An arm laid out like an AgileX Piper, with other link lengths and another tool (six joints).
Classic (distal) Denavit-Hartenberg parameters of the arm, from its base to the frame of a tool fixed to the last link. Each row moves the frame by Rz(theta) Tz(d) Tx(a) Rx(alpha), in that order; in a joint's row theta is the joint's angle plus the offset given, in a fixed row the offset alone. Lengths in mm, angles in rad.
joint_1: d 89.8  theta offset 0  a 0  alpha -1.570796
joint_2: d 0  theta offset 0.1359  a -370.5  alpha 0
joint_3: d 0  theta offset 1.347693  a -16.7  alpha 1.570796
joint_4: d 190.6  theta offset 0  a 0  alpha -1.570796
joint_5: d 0  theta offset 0  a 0  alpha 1.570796
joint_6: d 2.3  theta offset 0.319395  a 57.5  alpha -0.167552
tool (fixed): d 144.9  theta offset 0  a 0  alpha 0
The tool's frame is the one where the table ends.
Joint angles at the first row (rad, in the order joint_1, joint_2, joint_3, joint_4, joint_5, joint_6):
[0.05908, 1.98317, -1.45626, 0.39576, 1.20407, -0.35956]
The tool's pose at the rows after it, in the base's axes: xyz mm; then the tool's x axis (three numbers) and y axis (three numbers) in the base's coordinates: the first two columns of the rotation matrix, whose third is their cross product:
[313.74, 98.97, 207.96, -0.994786, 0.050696, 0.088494, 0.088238, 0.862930, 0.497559]
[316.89, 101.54, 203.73, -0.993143, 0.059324, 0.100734, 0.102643, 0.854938, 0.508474]
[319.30, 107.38, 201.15, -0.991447, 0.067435, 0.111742, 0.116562, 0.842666, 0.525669]
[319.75, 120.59, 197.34, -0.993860, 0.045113, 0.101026, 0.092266, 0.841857, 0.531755]
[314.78, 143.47, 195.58, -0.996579, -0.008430, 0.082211, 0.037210, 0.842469, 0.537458]
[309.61, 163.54, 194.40, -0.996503, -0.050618, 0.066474, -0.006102, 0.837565, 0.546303]
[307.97, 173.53, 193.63, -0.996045, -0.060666, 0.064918, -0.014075, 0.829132, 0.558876]
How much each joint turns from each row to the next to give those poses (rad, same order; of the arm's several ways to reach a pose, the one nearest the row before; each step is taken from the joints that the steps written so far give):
[0.00002, 0.02639, -0.00002, -0.00178, -0.02319, 0.00070]
[0.00000, 0.01592, 0.00000, 0.01761, -0.00568, -0.00001]
[0.00629, 0.01262, 0.00058, 0.02649, -0.00623, 0.00223]
[0.03576, 0.00917, 0.00004, 0.01097, -0.02300, -0.00002]
[0.06698, 0.00235, -0.00004, 0.00900, -0.02432, 0.00001]
[0.05670, 0.00234, 0.00000, 0.01349, -0.02185, 0.00001]
[0.02266, 0.00483, 0.00004, 0.01930, -0.01026, -0.00001]

